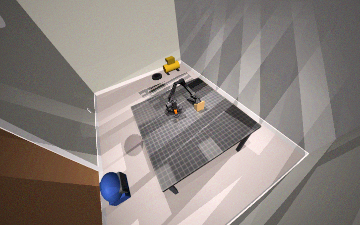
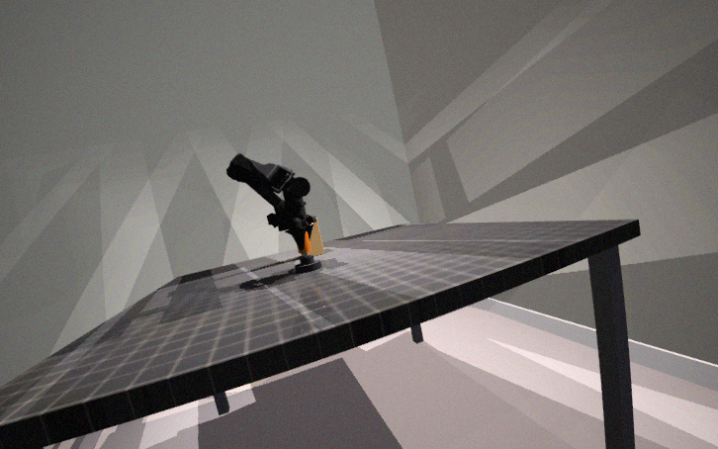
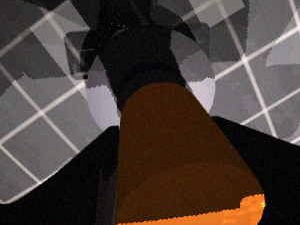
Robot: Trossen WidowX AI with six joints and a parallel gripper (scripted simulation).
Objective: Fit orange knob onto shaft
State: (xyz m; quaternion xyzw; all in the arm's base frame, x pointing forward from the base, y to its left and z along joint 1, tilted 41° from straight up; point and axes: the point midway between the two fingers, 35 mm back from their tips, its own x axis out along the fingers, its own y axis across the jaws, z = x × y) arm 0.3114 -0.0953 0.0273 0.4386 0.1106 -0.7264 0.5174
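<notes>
Right now the round pedestal is 4 cm below my gripper tip. Also, from my gripper tip: orange knob (3 cm above).
</notes>
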